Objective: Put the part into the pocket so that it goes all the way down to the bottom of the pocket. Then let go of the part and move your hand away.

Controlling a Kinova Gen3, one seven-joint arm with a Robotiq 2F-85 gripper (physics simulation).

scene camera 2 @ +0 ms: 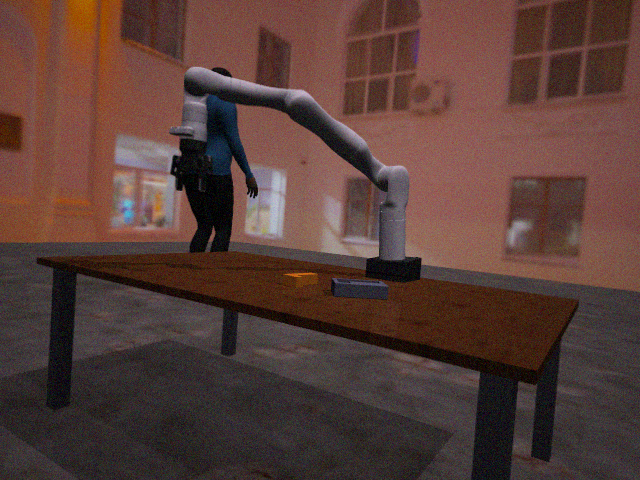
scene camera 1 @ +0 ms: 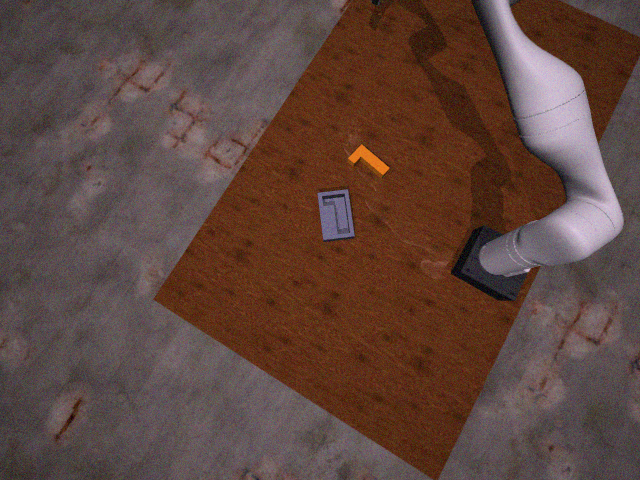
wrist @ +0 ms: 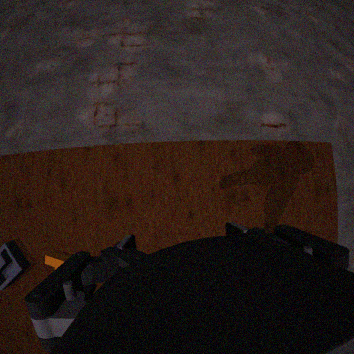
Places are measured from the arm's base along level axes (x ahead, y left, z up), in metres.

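Pixels of known places: gripper, fingertip midpoint: [scene camera 2: 190, 191] [wrist: 181, 239]; arm's base, link origin: [scene camera 2: 391, 258] [scene camera 1: 496, 258].
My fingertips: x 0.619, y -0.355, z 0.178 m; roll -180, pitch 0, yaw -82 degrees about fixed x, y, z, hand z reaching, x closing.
For each thing: its top centre in the pictures, then the offset to it from my fingertips. Level surfaces: height alone.
- orange L-shaped part, top centre: [scene camera 2: 304, 274] [scene camera 1: 368, 163] [wrist: 53, 277] 0.189 m back, 0.302 m left, 0.219 m down
- wooden table, surface height: 0.250 m down
- grey-blue block with an L-shaped pocket, top centre: [scene camera 2: 359, 281] [scene camera 1: 335, 214] 0.196 m back, 0.487 m left, 0.213 m down
An orange L-shaped part [scene camera 1: 368, 159] [scene camera 2: 300, 278] lies flat on the wooden table [scene camera 1: 335, 335] [scene camera 2: 207, 278]; only its tip shows in the wrist view [wrist: 53, 261]. A grey-blue block with an L-shaped pocket [scene camera 1: 335, 214] [scene camera 2: 359, 288] [wrist: 8, 263] lies close beside it, and the pocket is empty. My gripper [scene camera 2: 190, 180] [wrist: 181, 239] is open and empty. It hangs high above the far end of the table, well away from the part and the block. It is out of scene camera 1's view.
The arm's dark base [scene camera 1: 475, 269] [scene camera 2: 392, 269] stands at the table's edge beyond the block. A person [scene camera 2: 222, 134] stands behind the table, right behind the gripper. The table's far edge [wrist: 140, 144] borders grey pavement.
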